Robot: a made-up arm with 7 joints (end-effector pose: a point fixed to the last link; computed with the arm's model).
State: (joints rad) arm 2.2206 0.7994 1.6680 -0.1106 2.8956 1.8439 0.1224
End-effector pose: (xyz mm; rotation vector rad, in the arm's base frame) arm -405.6 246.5 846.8 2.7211 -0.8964 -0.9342
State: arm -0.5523 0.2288 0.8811 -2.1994 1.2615 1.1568 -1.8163
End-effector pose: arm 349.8 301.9 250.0 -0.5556 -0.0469 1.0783
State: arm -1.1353 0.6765 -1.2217 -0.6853 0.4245 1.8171 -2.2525
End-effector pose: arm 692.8 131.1 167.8 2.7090 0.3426 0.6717
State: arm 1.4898 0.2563 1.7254 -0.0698 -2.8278 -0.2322 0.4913
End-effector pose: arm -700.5 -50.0 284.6 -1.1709 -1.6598 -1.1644
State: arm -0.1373 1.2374 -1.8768 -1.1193 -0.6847 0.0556 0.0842
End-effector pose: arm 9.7 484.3 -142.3 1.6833 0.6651 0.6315
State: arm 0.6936 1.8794 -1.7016 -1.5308 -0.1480 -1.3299 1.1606
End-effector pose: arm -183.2 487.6 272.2 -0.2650 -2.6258 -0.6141
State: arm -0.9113 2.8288 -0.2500 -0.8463 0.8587 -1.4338 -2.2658
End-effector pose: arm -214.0 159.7 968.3 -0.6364 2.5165 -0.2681
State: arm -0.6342 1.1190 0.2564 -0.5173 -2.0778 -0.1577 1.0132
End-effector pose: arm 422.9 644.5 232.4 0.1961 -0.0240 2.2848
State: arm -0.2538 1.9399 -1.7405 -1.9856 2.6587 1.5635 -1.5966
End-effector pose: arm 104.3 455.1 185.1 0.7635 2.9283 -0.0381
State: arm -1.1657 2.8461 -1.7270 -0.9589 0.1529 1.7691 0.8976
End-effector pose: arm -342.4 536.6 654.4 0.5464 1.1873 -1.2620
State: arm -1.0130 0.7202 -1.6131 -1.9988 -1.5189 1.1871 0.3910
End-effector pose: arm 445.2 -96.2 47.1 -0.4333 -0.5940 0.7711
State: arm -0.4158 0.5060 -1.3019 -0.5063 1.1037 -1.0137 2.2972
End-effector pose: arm 438.5 154.6 -203.1 1.5436 -2.1140 0.3877
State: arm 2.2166 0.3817 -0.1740 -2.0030 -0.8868 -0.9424 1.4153
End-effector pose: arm -434.6 -23.2 255.6 0.9029 -2.4813 -1.2361
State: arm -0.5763 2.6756 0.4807 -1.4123 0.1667 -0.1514 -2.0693
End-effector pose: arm 5.9 0.2 971.8 -1.0578 2.3380 -0.6973
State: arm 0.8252 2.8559 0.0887 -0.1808 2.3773 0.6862 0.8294
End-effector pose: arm 605.9 218.2 826.2 -2.1683 0.8023 1.4578
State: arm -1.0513 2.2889 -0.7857 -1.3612 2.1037 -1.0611 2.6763
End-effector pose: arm 82.6 445.0 819.0 -0.7806 1.7197 -1.8257
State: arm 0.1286 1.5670 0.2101 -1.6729 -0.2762 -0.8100 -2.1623
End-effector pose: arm 370.9 430.7 408.0 0.9282 -2.2350 0.1652
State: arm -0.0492 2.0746 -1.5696 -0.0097 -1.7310 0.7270 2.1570
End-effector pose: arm 46.1 674.9 713.6 1.5462 -0.9543 2.0751
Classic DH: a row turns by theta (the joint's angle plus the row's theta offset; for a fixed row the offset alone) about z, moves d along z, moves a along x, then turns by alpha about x. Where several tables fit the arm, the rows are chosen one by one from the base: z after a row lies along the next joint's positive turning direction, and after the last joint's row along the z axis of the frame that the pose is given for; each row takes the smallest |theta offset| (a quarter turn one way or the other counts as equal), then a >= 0, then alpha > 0; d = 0 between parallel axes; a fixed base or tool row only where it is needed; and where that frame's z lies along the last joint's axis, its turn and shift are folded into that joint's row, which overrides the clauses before.
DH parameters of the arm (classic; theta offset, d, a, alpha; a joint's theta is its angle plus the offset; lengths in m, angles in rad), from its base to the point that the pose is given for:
base (fixed): 0 0.3185 0.024 -1.2217
joint 1: -1.5708 0.0122 0.0236 -1.5708
joint 2: 1.2217 0.0123 -0.015 1.5708
joint 3: 1.5708 -0.4513 0.0734 -1.5708
joint 4: 0 0.0423 -0.0392 1.5708
joint 5: 0 -0.2669 0.0237 -1.5708
joint 6: 0 -0.0198 0.0209 1.5708
joint 7: 0 -0.0321 -0.0041 -1.5708
tool (fixed): 3.1416 -0.0141 0 0

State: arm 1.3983 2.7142 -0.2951 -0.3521 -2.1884 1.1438 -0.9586
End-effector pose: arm 617.3 488.3 452.5 -0.6873 1.7889 1.8440
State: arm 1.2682 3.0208 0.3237 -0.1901 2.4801 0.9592 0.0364
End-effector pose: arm 762.8 184.4 531.1 -0.9400 1.1157 2.4106
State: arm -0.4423 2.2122 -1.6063 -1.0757 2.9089 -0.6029 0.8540
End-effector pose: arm 120.6 678.8 575.6 -2.7807 0.1839 0.7404
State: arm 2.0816 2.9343 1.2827 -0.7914 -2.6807 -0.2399 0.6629
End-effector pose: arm 678.0 328.8 16.3 2.0261 -1.2155 -0.1205
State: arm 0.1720 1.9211 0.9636 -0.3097 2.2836 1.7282 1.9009
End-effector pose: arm 115.8 646.2 738.9 1.2245 -1.3610 0.7048
